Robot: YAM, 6 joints.
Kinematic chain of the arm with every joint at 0, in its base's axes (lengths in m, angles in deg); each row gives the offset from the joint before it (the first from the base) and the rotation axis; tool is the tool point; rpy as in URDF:
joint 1: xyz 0 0 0.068 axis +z
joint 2: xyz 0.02 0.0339 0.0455 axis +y
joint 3: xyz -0.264 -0.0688 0 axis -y
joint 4: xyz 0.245 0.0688 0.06 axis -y
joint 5: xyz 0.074 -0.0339 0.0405 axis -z
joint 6: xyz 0.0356 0 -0.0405 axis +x
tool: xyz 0 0 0 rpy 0 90 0
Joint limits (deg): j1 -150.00..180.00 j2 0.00..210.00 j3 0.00..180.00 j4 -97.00..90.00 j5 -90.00..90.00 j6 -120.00..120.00
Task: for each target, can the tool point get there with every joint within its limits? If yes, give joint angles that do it. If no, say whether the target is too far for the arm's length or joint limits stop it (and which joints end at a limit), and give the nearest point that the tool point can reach.
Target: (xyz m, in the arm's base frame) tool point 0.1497 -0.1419 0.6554
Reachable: yes | joints 139.81 72.71 160.05 69.49 -19.33 92.20
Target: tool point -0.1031 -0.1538 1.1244
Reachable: no: too far | nearest point -0.0673 -0.1004 0.7312 | short by 0.398 m
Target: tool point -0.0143 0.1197 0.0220
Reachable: yes | joints 80.79 125.32 23.93 -39.39 -69.01 43.44
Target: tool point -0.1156 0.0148 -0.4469
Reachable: no: joint limits stop it (at a limit: joint 2) | nearest point -0.1409 0.0180 -0.3643 | short by 0.086 m
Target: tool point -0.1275 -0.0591 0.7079
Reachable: yes | joints 22.33 64.94 153.60 -1.64 10.06 -10.80
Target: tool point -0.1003 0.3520 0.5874
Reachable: yes | joints 105.58 102.82 130.00 0.66 -3.39 -53.91
